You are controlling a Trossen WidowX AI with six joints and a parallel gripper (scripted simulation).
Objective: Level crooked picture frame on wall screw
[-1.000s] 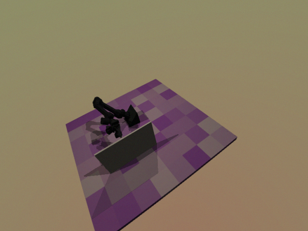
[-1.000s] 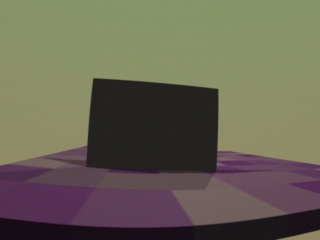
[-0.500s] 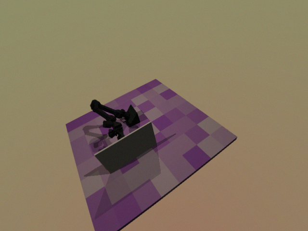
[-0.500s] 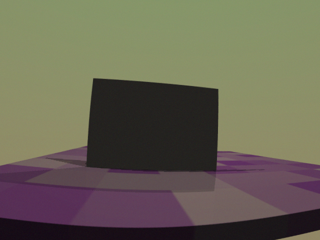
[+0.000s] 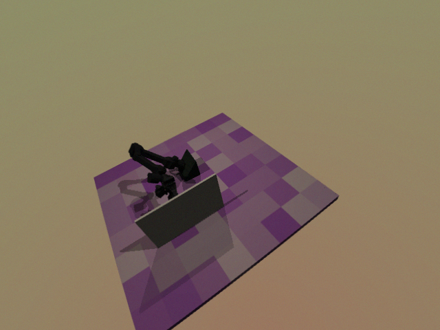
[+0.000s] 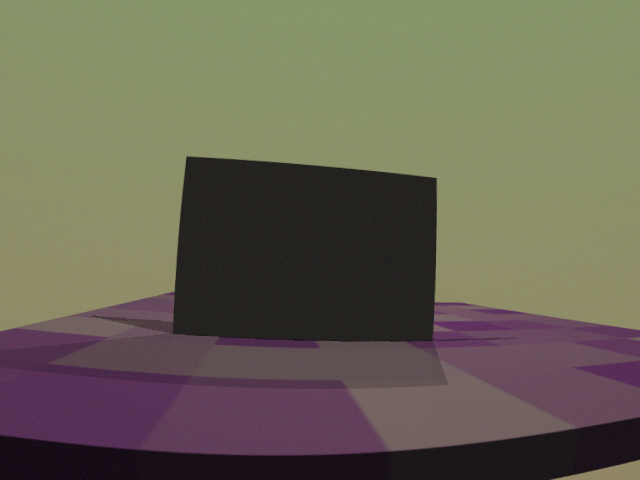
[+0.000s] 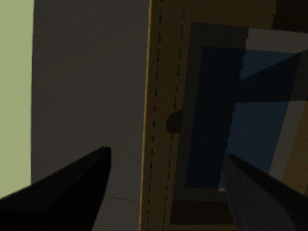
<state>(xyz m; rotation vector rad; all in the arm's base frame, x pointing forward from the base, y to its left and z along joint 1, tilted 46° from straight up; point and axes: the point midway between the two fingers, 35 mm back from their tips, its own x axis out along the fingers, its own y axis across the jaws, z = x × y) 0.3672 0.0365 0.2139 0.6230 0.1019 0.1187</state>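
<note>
Now: gripper tip 5 cm short of the picture frame and 5 cm above it. From my gripper tip the other things lie so: wall panel 6 cm below, 5 cm ahead, 1 cm to the left.
</note>
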